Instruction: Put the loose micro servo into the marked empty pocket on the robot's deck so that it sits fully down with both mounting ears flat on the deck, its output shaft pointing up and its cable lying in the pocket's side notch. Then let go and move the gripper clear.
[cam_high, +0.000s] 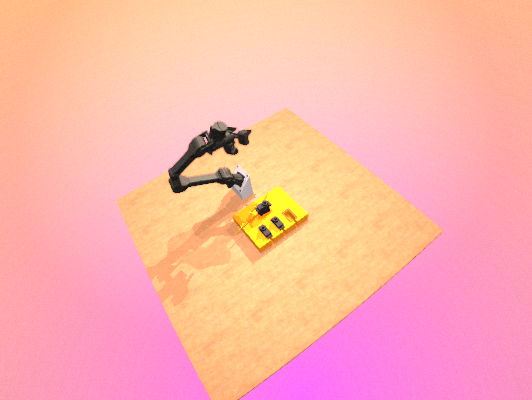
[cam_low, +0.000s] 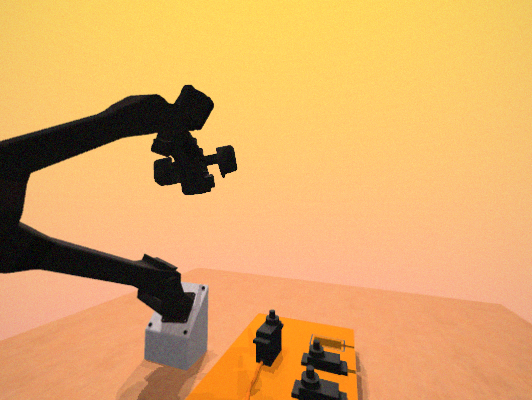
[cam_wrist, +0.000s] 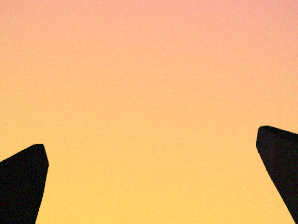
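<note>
Right now the orange deck is 19 cm ahead of my gripper tip, 9 cm to the right of it and 38 cm below it.
</note>
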